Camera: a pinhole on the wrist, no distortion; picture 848 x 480 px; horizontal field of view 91.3 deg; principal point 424.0 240.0 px. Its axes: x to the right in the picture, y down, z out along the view. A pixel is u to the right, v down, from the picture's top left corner.
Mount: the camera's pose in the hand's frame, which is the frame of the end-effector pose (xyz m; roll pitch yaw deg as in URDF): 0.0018 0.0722 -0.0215 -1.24 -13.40 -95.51
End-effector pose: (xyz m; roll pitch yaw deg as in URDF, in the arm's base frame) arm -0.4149 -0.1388 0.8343 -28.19 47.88 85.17
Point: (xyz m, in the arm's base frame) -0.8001 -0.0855 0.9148
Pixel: 206 137
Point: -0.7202 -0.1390 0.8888
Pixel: 166 82
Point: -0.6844 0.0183 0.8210
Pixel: 291 365
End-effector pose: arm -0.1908 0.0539 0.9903 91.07 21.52 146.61
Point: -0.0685 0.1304 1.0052
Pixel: 802 52
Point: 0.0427 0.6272 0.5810
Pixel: 815 460
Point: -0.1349 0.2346 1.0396
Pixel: 524 293
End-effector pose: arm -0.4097 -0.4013 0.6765 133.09 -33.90 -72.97
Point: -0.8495 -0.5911 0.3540
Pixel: 506 127
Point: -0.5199 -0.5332 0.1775
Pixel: outside the picture
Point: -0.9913 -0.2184 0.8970
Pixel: outside the picture
